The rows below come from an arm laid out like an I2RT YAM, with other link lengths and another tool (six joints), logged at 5 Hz.
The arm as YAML. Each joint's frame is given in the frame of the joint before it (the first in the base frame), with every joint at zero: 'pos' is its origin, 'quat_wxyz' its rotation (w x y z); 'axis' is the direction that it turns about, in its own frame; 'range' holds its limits. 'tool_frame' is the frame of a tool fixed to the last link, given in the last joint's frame.
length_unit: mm
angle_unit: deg
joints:
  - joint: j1
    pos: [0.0, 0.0, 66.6]
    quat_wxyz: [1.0, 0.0, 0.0, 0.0]
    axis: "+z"
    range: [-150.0, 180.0]
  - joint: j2
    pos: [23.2, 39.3, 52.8]
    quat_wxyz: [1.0, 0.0, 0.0, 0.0]
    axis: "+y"
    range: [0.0, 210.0]
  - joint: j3
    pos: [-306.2, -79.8, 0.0]
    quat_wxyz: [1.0, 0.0, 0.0, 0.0]
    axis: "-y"
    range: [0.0, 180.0]
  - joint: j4
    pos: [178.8, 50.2, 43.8]
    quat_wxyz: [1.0, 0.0, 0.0, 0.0]
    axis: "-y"
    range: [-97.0, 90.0]
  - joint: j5
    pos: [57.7, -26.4, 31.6]
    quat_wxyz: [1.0, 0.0, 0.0, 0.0]
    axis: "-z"
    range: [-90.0, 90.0]
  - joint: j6
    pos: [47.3, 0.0, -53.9]
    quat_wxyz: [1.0, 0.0, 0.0, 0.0]
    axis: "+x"
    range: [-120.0, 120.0]
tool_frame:
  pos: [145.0, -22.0, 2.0]
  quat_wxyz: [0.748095, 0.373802, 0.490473, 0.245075]
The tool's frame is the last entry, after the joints.
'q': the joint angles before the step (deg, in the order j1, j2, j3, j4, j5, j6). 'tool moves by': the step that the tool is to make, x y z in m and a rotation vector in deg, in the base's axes. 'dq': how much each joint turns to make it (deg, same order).
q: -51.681, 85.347, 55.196, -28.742, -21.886, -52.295
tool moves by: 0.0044, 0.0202, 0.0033, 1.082, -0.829, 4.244
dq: 1.488, -1.418, -0.353, -2.109, -2.543, -1.847
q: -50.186, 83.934, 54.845, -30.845, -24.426, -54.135
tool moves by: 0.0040, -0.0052, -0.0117, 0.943, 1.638, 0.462
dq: 0.180, 3.083, 0.257, 0.799, 0.433, -0.617
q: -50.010, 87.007, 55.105, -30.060, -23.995, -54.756
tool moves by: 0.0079, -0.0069, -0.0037, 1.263, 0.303, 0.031
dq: 0.011, 2.897, 2.024, -0.177, -0.523, 0.274
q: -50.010, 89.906, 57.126, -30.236, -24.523, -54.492
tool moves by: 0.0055, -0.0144, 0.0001, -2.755, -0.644, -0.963
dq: 0.006, 0.965, -0.103, 3.702, 1.584, 0.270
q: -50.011, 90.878, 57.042, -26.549, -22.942, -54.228
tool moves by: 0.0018, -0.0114, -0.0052, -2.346, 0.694, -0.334
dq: -0.011, 1.319, -0.530, 2.900, 1.926, -0.803
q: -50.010, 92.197, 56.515, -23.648, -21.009, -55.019
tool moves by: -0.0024, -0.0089, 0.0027, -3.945, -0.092, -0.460
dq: -0.095, -0.966, -1.566, 3.324, 2.281, -1.059
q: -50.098, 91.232, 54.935, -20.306, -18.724, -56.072
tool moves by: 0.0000, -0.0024, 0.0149, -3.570, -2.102, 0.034
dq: 0.013, -2.716, -0.813, 2.047, 0.540, -0.432
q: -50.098, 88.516, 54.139, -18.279, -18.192, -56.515
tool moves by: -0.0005, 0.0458, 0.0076, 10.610, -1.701, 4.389
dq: 0.085, -2.124, 2.798, -11.570, -9.130, 1.054
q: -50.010, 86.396, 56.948, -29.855, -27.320, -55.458
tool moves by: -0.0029, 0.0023, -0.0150, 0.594, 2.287, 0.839
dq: 0.351, 1.482, -1.672, 0.671, 0.948, -1.228
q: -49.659, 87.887, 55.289, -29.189, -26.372, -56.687
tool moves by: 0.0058, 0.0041, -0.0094, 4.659, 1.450, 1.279
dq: 0.000, 3.863, 2.433, -3.225, -2.277, -0.357
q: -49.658, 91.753, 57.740, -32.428, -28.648, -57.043
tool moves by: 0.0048, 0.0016, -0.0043, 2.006, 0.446, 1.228
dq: 0.093, 2.211, 1.407, -1.396, -1.321, -0.783
